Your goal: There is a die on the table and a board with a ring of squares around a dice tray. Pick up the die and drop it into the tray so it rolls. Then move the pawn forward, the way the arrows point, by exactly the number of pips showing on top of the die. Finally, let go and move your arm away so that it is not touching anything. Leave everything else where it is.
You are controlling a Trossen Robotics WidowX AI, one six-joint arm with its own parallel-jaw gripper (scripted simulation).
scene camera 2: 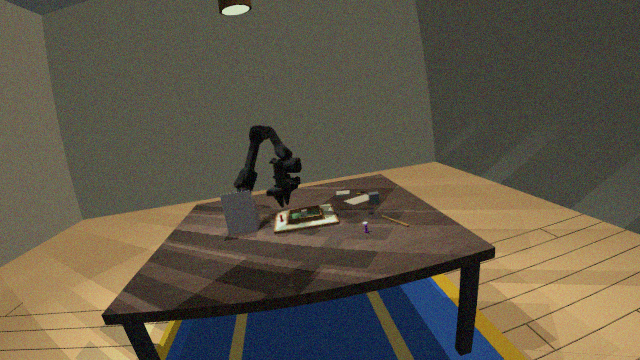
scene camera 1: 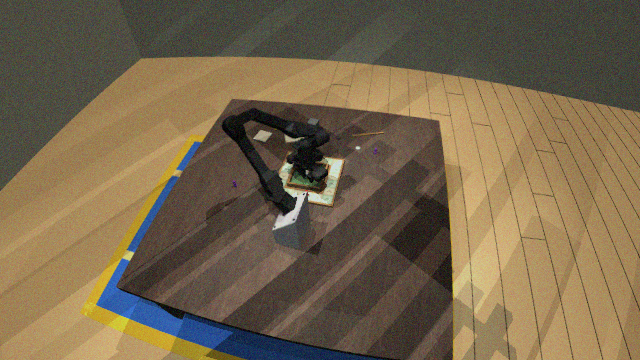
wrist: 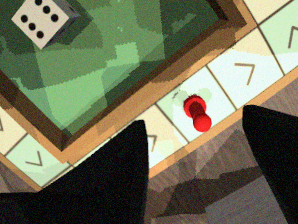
Labels:
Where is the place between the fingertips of the gripper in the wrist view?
194, 123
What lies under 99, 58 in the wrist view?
A green dice tray.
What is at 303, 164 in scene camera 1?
The gripper.

